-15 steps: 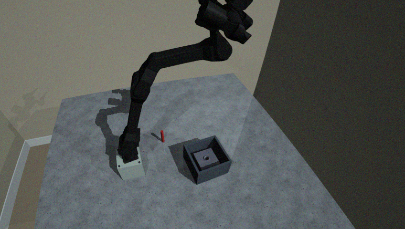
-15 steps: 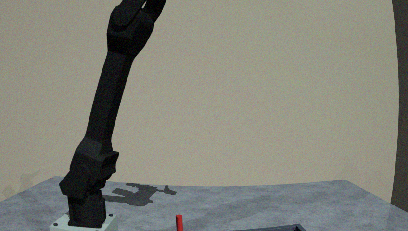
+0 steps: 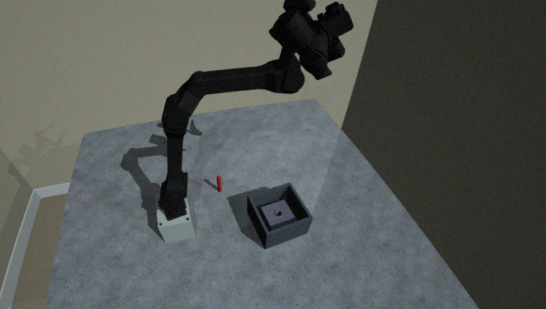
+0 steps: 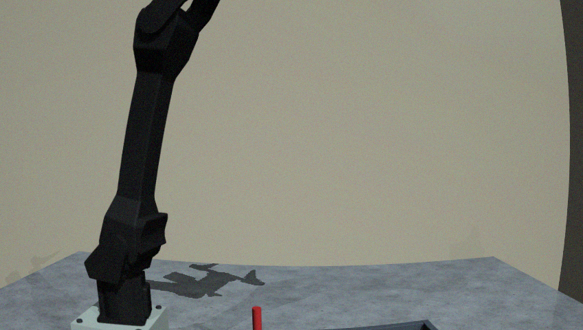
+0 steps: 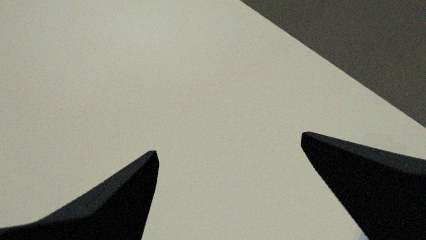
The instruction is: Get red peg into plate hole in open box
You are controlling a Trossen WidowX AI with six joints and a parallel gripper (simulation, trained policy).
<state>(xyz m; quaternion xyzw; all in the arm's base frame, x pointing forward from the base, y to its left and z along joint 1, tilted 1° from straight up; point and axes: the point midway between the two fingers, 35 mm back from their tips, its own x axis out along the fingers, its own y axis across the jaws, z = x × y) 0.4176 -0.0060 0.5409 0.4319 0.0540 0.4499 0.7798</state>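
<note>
Right now the red peg is 600 mm below my gripper tip, 260 mm behind it and 70 mm to the left of it. From my gripper tip the other things lie so: dark grey box (620 mm below, 150 mm to the right, 140 mm behind); then grey plate (600 mm below, 150 mm to the right, 140 mm behind).
</note>
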